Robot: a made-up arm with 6 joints. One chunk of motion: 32 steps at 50 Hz.
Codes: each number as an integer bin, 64 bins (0 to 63) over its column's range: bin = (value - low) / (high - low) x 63, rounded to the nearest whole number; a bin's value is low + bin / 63 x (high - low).
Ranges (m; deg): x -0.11..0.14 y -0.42..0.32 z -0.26..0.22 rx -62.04..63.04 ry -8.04..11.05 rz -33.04..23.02
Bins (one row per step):
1: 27 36 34 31 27 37
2: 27 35 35 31 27 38
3: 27 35 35 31 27 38
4: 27 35 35 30 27 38
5: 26 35 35 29 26 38
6: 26 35 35 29 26 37
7: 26 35 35 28 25 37
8: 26 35 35 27 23 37
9: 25 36 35 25 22 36
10: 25 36 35 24 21 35
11: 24 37 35 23 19 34
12: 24 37 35 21 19 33
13: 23 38 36 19 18 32
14: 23 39 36 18 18 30
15: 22 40 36 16 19 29
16: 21 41 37 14 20 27
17: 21 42 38 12 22 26
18: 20 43 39 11 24 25
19: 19 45 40 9 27 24
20: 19 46 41 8 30 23
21: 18 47 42 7 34 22
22: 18 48 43 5 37 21
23: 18 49 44 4 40 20
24: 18 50 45 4 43 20
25: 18 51 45 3 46 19
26: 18 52 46 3 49 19
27: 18 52 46 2 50 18
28: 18 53 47 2 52 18
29: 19 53 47 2 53 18
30: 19 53 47 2 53 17
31: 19 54 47 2 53 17
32: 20 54 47 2 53 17
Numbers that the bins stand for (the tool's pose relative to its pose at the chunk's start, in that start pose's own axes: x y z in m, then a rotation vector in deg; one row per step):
1: -0.0029 0.0029 -0.0010 -0.49 0.14 -0.12
2: -0.0029 -0.0089 0.0067 -0.49 0.14 0.77
3: -0.0029 -0.0089 0.0067 -0.49 0.14 0.77
4: -0.0029 -0.0089 0.0067 -2.48 0.14 0.77
5: -0.0068 -0.0089 0.0067 -4.46 -0.16 0.77
6: -0.0068 -0.0089 0.0067 -4.46 -0.16 -0.12
7: -0.0068 -0.0089 0.0067 -6.45 -0.46 -0.12
8: -0.0068 -0.0089 0.0067 -8.43 -1.07 -0.12
9: -0.0108 0.0029 0.0067 -12.41 -1.37 -1.01
10: -0.0108 0.0029 0.0067 -14.39 -1.68 -1.90
11: -0.0148 0.0146 0.0067 -16.38 -2.28 -2.79
12: -0.0148 0.0146 0.0067 -20.35 -2.28 -3.68
13: -0.0187 0.0263 0.0143 -24.32 -2.59 -4.57
14: -0.0187 0.0381 0.0143 -26.30 -2.59 -6.34
15: -0.0227 0.0498 0.0143 -30.27 -2.28 -7.23
16: -0.0267 0.0616 0.0219 -34.24 -1.98 -9.01
17: -0.0267 0.0733 0.0295 -38.22 -1.37 -9.90
18: -0.0306 0.0851 0.0371 -40.20 -0.77 -10.79
19: -0.0346 0.1086 0.0448 -44.17 0.14 -11.68
20: -0.0346 0.1203 0.0524 -46.16 1.05 -12.57
21: -0.0386 0.1321 0.0600 -48.14 2.26 -13.46
22: -0.0386 0.1438 0.0676 -52.11 3.17 -14.35
23: -0.0386 0.1556 0.0752 -54.10 4.08 -15.24
24: -0.0386 0.1673 0.0829 -54.10 4.99 -15.24
25: -0.0386 0.1790 0.0829 -56.08 5.90 -16.13
26: -0.0386 0.1908 0.0905 -56.08 6.81 -16.13
27: -0.0386 0.1908 0.0905 -58.07 7.11 -17.02
28: -0.0386 0.2025 0.0981 -58.07 7.72 -17.02
29: -0.0346 0.2025 0.0981 -58.07 8.02 -17.02
30: -0.0346 0.2025 0.0981 -58.07 8.02 -17.91
31: -0.0346 0.2143 0.0981 -58.07 8.02 -17.91
32: -0.0306 0.2143 0.0981 -58.07 8.02 -17.91

